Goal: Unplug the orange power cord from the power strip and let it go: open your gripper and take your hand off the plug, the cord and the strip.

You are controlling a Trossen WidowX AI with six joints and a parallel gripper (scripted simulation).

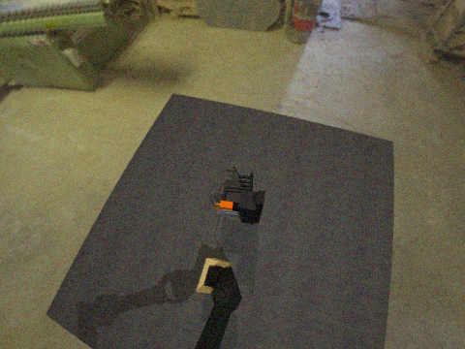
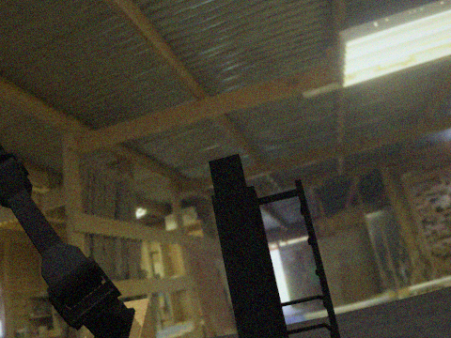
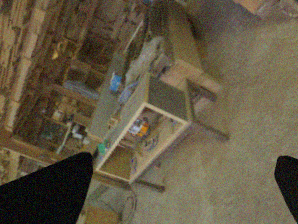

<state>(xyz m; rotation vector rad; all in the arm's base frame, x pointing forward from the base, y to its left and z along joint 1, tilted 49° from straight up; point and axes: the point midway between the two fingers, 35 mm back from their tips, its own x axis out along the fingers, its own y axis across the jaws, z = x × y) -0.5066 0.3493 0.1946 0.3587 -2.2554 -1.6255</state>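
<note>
Right now the orange plug is 79 cm ahead of my gripper tip, 7 cm to the right of it and 33 cm below it. The rest, counted from my gripper tip: dark column (80 cm ahead, 17 cm to the right, 34 cm below).
</note>
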